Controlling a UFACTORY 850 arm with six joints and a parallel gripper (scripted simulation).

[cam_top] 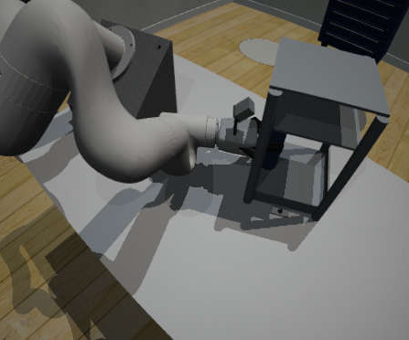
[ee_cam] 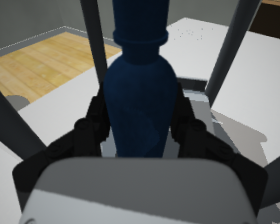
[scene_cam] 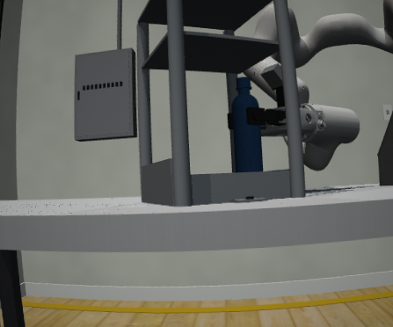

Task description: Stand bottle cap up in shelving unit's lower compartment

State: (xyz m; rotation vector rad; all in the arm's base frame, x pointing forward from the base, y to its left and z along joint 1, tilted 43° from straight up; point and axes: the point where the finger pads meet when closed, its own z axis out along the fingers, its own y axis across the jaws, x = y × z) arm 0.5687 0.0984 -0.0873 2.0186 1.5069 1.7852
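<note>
The bottle is 20 mm above my hand. From my hand the other things lie so: shelving unit 60 mm ahead, 30 mm to the left, 40 mm above.
</note>
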